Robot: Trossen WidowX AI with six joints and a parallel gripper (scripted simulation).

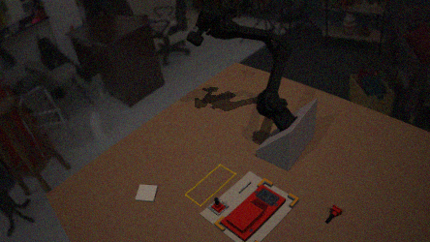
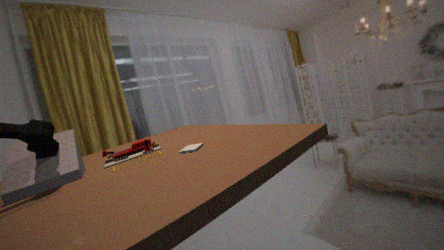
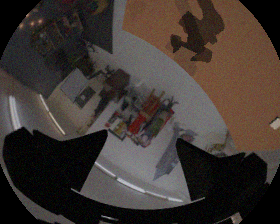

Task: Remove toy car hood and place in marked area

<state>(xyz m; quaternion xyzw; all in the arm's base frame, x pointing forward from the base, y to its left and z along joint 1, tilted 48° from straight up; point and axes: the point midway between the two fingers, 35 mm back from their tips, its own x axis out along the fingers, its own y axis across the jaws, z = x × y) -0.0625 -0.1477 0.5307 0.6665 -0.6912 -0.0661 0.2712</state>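
My gripper tip is now 62 cm to the right of the red hood, 37 cm short of it and 34 cm above it. Also, from my gripper tip: white card 54 cm ahead, 37 cm below, 27 cm to the left; then grey base plate 60 cm to the left, 36 cm below, 33 cm ahead.
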